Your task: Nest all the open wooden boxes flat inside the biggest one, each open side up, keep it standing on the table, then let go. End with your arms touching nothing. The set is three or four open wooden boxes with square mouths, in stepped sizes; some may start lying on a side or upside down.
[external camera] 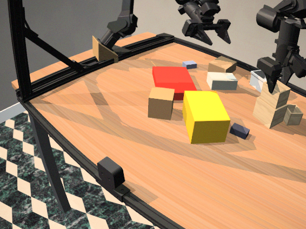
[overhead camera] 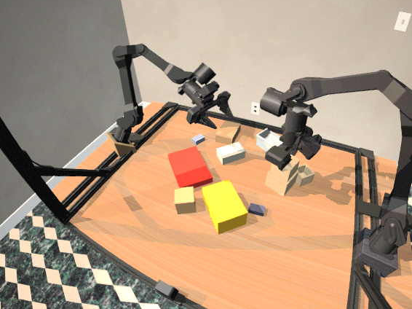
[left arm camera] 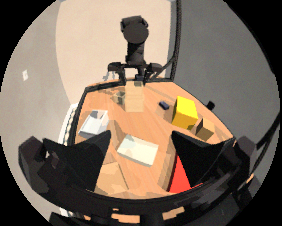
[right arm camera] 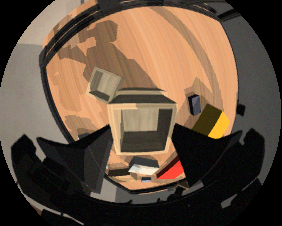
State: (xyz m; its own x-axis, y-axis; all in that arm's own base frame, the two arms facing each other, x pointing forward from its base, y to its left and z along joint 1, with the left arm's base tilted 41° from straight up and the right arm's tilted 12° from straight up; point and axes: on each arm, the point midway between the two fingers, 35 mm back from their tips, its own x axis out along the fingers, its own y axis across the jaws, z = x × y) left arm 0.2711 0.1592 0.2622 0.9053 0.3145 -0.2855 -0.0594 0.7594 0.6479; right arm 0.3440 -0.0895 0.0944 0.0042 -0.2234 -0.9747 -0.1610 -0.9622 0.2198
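Observation:
The middle-sized wooden box is 6 cm below my right hand. Also, from my right hand: biggest wooden box: 11 cm below; then dark block: 14 cm behind, 12 cm below, 3 cm to the left; then smallest wooden box: 12 cm below, 6 cm to the right, 5 cm ahead.

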